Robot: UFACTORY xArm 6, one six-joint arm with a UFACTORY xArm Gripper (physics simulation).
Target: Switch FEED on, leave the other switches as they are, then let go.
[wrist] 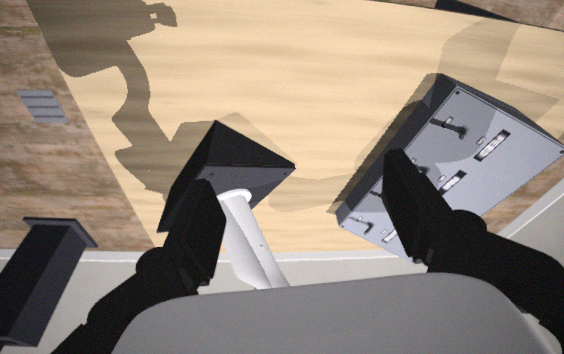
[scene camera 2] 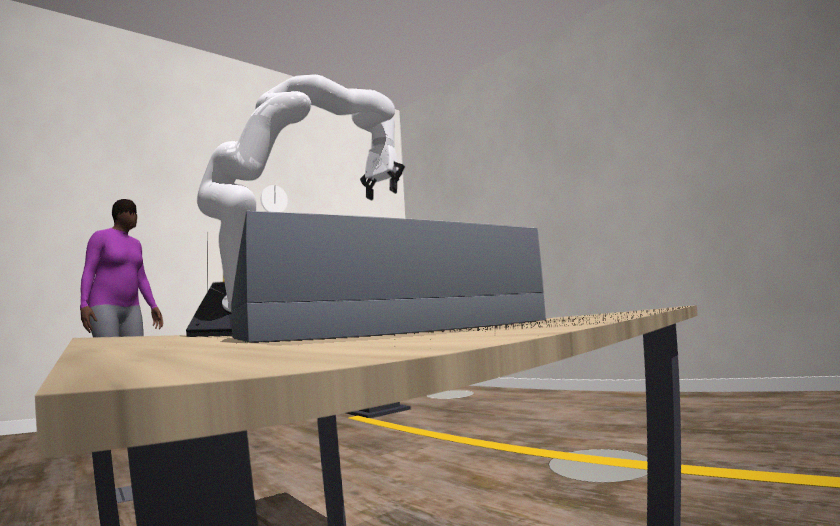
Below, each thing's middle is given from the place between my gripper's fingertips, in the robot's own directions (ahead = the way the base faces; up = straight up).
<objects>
I see my gripper 44 cm short of the switch panel (scene camera 2: 299, 276), 34 cm to the left of it and 33 cm above it.
</objects>
